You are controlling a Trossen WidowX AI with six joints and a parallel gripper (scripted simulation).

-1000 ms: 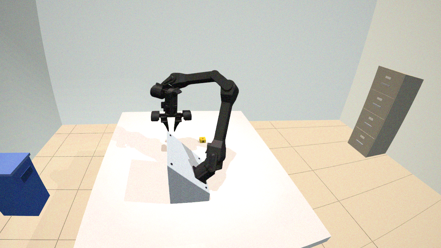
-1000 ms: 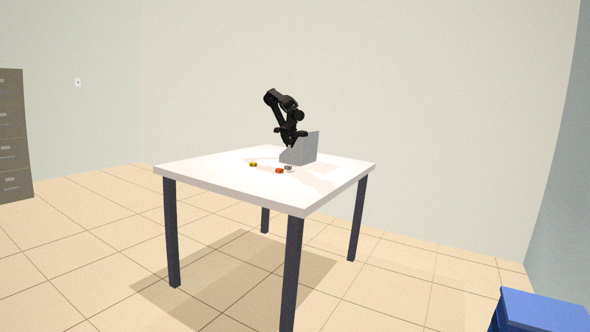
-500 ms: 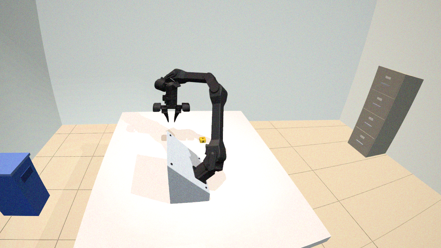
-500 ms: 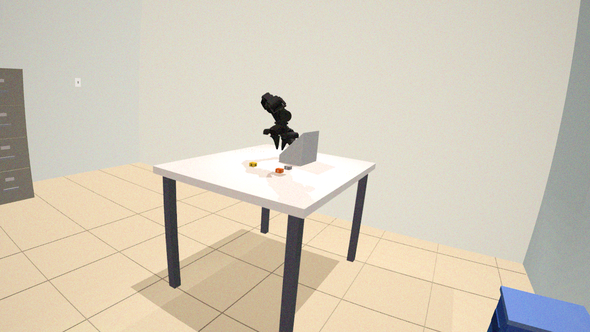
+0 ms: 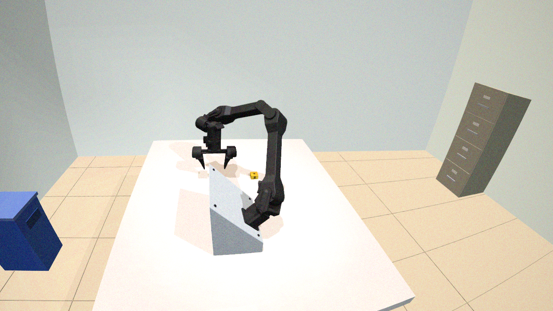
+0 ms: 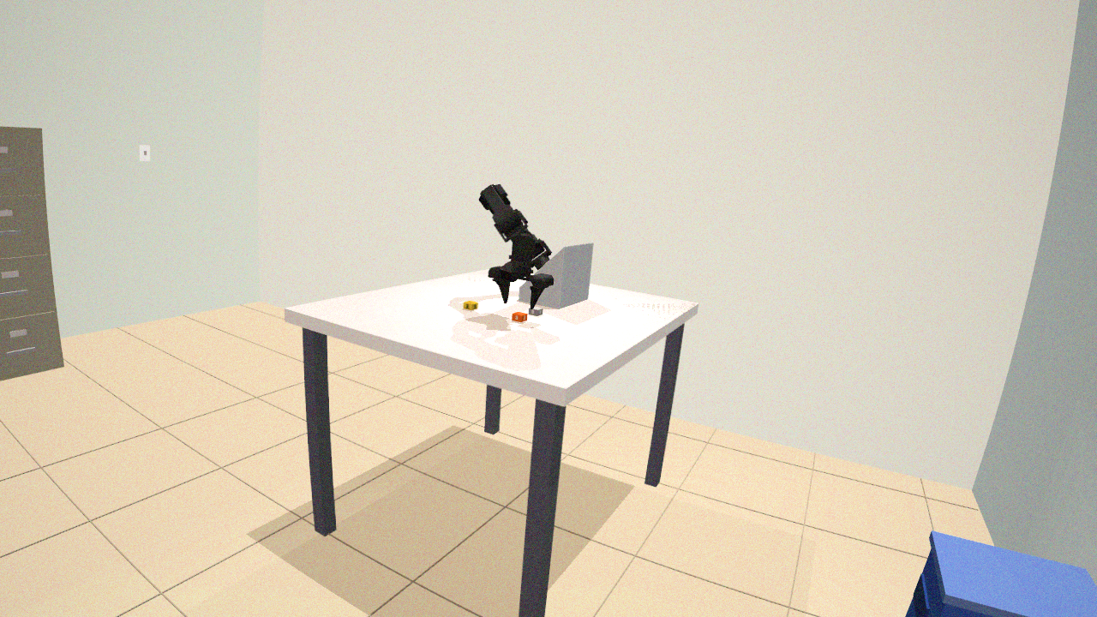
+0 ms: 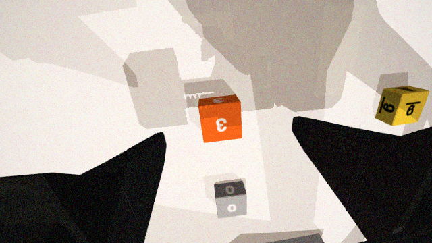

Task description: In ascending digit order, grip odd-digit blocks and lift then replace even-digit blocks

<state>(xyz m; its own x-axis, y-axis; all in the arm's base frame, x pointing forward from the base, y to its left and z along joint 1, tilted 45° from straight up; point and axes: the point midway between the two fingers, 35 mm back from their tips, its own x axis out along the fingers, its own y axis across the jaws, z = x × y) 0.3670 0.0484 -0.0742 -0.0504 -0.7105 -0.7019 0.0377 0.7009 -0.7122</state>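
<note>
My gripper tip is now 3 cm above the orange block. The rest, counted from my gripper tip: grey block: 10 cm behind, 3 cm below; then yellow block: 2 cm behind, 18 cm to the right, 3 cm below.
</note>
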